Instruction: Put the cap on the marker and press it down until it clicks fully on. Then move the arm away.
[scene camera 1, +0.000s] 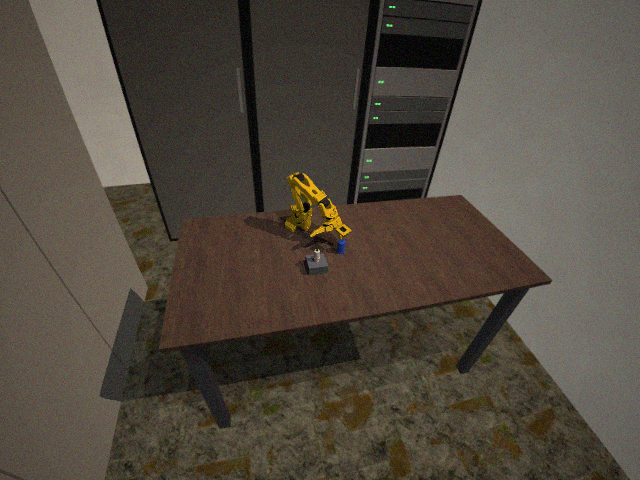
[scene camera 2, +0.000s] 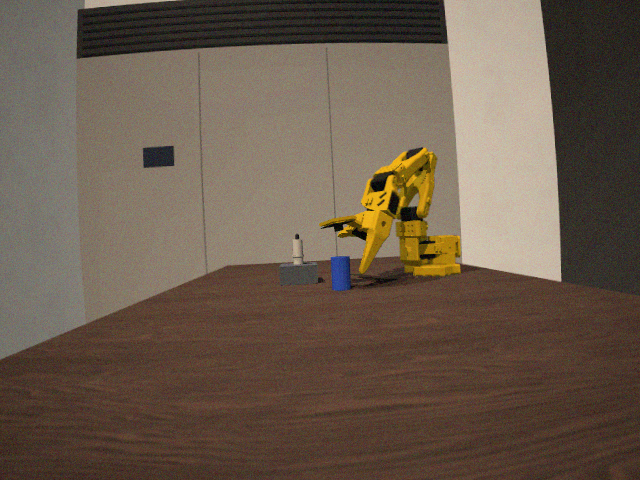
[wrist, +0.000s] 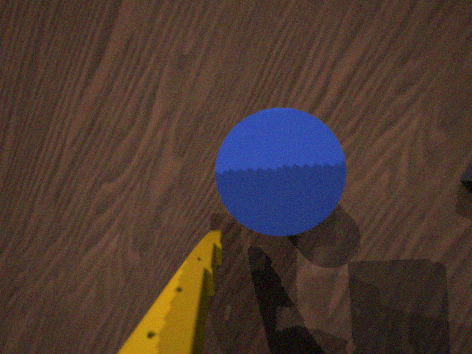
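Note:
The blue cap stands upright on the table, apart from the marker. The white marker stands upright in a grey block, its dark tip up and bare. My gripper is fully open and empty. One jaw points down close to the cap, on the side toward the arm's base; the other is swung out wide, above table height. In the wrist view one notched jaw shows at the lower left, its tip below and left of the cap's round top. The marker does not show in the wrist view.
The yellow arm's base stands near the back edge of the brown wooden table. A dark corner of the block shows at the wrist view's right edge. Dark shadows lie beside the cap. Cabinets and a server rack stand behind the table.

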